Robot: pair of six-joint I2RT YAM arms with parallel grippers.
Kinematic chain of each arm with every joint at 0, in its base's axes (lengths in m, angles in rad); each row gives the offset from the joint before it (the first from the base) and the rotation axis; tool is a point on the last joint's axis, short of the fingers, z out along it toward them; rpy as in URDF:
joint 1: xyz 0 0 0.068 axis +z
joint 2: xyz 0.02 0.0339 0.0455 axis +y
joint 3: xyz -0.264 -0.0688 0 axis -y
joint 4: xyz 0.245 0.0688 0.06 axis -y
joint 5: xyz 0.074 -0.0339 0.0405 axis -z
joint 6: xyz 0.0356 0 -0.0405 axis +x
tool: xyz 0 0 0 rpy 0 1.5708 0
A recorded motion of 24 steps. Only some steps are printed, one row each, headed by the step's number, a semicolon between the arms.
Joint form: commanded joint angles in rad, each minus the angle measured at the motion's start. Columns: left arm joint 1, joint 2, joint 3, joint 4, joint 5, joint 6; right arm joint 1, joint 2, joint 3, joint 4, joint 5, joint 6.
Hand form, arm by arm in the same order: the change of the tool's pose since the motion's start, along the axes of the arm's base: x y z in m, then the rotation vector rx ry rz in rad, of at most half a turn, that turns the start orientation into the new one. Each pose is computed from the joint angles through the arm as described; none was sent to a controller.
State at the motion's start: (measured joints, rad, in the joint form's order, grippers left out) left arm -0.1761 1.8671 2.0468 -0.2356 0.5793 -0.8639; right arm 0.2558 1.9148 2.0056 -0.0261 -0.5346 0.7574
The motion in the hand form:
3: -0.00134 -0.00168 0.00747 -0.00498 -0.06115 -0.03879; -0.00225 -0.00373 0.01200 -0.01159 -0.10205 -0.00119
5: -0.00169 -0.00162 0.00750 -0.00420 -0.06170 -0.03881; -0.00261 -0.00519 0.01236 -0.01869 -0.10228 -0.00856
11: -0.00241 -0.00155 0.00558 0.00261 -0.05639 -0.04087; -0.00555 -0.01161 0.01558 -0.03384 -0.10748 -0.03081
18: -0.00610 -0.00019 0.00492 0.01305 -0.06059 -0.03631; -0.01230 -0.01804 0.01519 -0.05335 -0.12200 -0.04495
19: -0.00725 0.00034 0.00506 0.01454 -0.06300 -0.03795; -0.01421 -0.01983 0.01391 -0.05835 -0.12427 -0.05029
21: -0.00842 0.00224 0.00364 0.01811 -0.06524 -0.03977; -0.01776 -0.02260 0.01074 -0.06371 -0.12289 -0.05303
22: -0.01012 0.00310 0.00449 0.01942 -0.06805 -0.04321; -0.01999 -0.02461 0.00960 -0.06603 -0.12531 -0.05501
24: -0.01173 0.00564 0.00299 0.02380 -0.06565 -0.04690; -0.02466 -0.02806 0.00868 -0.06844 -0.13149 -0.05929
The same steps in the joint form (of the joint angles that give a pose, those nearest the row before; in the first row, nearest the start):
3: -0.0019 0.0015 0.0090 0.0488 0.0367 0.0083; -0.0074 -0.0035 0.0131 0.0578 -0.0100 -0.0418
5: -0.0019 -0.0001 0.0072 0.0490 0.0367 0.0094; -0.0101 -0.0061 0.0135 0.0491 -0.0059 -0.0502
11: -0.0019 -0.0049 -0.0029 0.0437 0.0385 0.0167; -0.0219 -0.0216 0.0094 0.0300 0.0033 -0.0690
18: -0.0005 -0.0231 -0.0275 0.0450 0.0349 0.0299; -0.0326 -0.0590 -0.0408 0.0396 0.0048 -0.0946
19: 0.0004 -0.0284 -0.0341 0.0471 0.0374 0.0323; -0.0355 -0.0711 -0.0611 0.0460 0.0068 -0.1009
21: 0.0047 -0.0373 -0.0513 0.0541 0.0434 0.0372; -0.0402 -0.0931 -0.1004 0.0582 0.0047 -0.1061
22: 0.0064 -0.0436 -0.0563 0.0539 0.0485 0.0395; -0.0438 -0.1059 -0.1217 0.0669 0.0028 -0.1090
24: 0.0124 -0.0537 -0.0729 0.0543 0.0579 0.0448; -0.0496 -0.1299 -0.1570 0.0819 0.0008 -0.1129

